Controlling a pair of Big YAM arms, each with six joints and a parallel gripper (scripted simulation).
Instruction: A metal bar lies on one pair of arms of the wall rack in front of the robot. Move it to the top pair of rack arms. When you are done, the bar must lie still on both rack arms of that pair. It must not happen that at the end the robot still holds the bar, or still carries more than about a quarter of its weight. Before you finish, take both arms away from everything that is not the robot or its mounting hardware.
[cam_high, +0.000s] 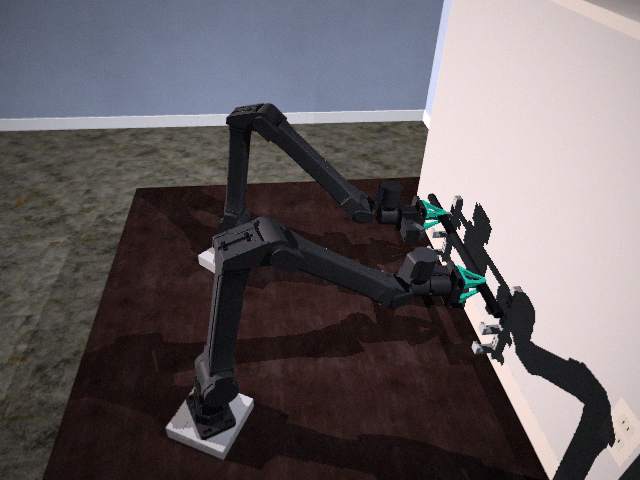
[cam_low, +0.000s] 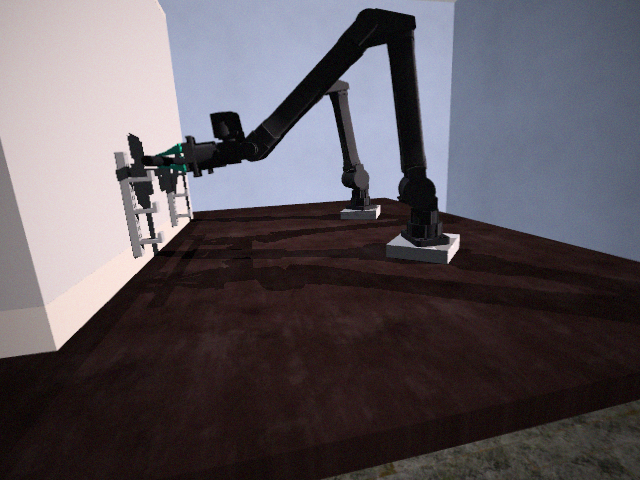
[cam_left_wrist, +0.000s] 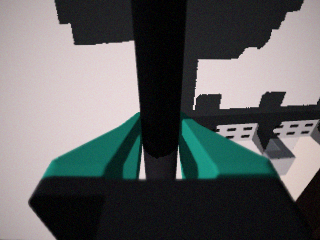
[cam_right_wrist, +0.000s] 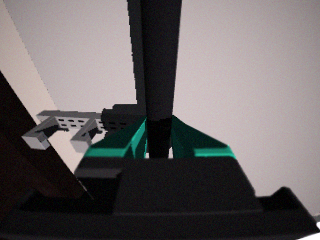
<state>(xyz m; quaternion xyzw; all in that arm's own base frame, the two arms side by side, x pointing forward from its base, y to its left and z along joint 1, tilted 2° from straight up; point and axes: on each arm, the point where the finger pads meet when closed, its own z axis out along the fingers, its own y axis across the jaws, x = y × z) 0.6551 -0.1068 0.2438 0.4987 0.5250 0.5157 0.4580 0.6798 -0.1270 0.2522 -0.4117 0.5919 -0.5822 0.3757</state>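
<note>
Right now the dark metal bar is 10 mm behind my right hand and 150 mm to the left of it. From my right hand the other things lie so: white wall 220 mm ahead, 130 mm to the left, 180 mm above.
The dark metal bar lies 10 mm ahead of my left hand and 150 mm to the right of it. Also, from my left hand: white wall (240 mm ahead, 160 mm to the right, 180 mm above).
</note>
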